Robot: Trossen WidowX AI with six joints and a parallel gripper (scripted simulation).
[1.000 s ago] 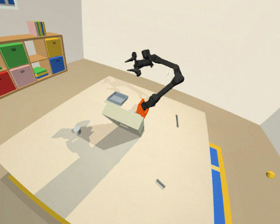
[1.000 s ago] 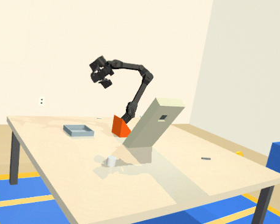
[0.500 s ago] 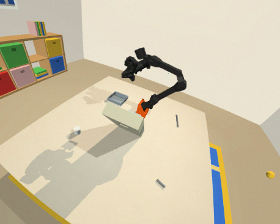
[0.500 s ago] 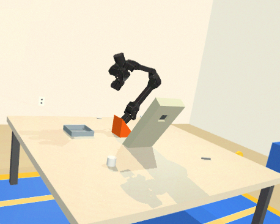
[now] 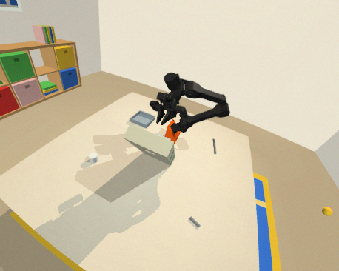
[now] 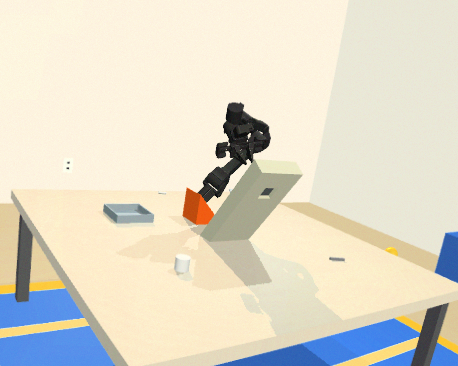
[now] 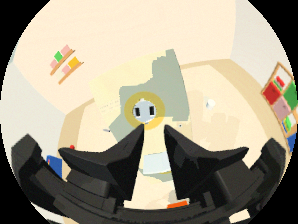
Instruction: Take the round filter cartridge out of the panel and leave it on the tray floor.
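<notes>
Right now the white round filter cartridge is 7 cm ahead of my gripper tip, 2 cm to the left of it and 5 cm below it. The rest, counted from my gripper tip: shallow grey-blue tray: 34 cm behind, 30 cm to the right, 30 cm below; grey bar: 17 cm ahead, 34 cm to the left, 30 cm below; beige service panel: 2 cm ahead, 2 cm to the left, 13 cm below.
</notes>
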